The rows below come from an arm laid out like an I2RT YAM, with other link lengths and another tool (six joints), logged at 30 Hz.
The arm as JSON. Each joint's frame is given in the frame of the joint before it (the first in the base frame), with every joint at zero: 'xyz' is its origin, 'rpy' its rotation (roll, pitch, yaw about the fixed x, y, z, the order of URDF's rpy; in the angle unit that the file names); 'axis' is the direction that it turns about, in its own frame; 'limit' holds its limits. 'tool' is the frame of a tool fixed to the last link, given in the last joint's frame.
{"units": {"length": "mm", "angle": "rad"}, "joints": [
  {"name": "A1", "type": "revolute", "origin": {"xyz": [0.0, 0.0, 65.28], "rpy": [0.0, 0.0, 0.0]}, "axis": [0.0, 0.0, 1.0], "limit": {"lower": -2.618, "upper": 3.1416}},
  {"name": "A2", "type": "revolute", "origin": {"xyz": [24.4, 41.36, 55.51], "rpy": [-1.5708, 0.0, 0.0]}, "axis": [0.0, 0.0, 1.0], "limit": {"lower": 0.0, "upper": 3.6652}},
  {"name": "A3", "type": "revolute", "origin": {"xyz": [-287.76, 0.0, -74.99], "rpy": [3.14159, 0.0, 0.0]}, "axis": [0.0, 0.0, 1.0], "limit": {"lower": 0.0, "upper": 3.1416}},
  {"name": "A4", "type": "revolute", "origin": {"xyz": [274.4, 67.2, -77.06], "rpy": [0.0, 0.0, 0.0]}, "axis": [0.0, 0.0, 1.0], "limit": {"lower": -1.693, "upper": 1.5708}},
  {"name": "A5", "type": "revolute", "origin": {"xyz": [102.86, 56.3, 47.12], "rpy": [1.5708, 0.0, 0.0]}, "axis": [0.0, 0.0, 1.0], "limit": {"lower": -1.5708, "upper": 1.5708}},
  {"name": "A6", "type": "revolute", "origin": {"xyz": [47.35, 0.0, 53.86], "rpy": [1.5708, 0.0, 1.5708]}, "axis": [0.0, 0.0, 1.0], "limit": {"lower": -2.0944, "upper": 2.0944}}
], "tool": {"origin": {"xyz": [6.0, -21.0, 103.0], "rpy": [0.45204, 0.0, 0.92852]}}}
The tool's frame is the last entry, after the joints.
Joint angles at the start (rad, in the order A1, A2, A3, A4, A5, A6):
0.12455, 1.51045, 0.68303, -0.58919, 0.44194, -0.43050
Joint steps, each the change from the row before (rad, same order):
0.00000, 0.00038, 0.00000, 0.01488, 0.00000, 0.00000
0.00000, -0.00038, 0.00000, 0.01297, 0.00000, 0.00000
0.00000, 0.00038, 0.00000, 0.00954, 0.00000, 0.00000
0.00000, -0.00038, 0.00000, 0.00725, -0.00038, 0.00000
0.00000, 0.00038, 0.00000, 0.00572, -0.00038, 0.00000
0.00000, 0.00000, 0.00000, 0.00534, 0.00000, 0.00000
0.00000, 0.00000, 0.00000, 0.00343, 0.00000, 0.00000
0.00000, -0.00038, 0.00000, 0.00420, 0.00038, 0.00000
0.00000, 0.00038, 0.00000, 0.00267, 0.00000, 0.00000
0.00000, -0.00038, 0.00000, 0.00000, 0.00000, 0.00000
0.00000, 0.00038, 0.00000, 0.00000, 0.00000, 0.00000
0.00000, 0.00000, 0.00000, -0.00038, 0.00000, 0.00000
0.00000, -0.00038, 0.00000, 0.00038, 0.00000, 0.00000
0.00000, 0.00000, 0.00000, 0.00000, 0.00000, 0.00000
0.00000, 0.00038, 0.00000, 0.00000, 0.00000, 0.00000
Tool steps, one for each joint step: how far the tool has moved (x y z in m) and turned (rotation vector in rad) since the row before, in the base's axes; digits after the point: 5 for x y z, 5 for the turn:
0.00340, 0.00043, 0.00082, 0.00180, -0.01439, 0.00000
0.00303, 0.00038, 0.00096, 0.00166, -0.01325, 0.00000
0.00215, 0.00027, 0.00054, 0.00114, -0.00909, 0.00000
0.00170, 0.00027, 0.00059, 0.00132, -0.00752, 0.00007
0.00127, 0.00021, 0.00028, 0.00103, -0.00525, 0.00008
0.00122, 0.00015, 0.00039, 0.00066, -0.00530, 0.00000
0.00078, 0.00010, 0.00025, 0.00043, -0.00340, 0.00000
0.00100, 0.00007, 0.00045, 0.00020, -0.00459, -0.00008
0.00057, 0.00007, 0.00009, 0.00028, -0.00227, 0.00000
0.00004, 0.00000, 0.00011, 0.00005, -0.00038, 0.00000
-0.00004, 0.00000, -0.00011, -0.00005, 0.00038, 0.00000
-0.00009, -0.00001, -0.00003, -0.00005, 0.00038, 0.00000
0.00012, 0.00002, 0.00014, 0.00009, -0.00075, 0.00000
0.00000, 0.00000, 0.00000, 0.00000, 0.00000, 0.00000
-0.00004, 0.00000, -0.00011, -0.00005, 0.00038, 0.00000

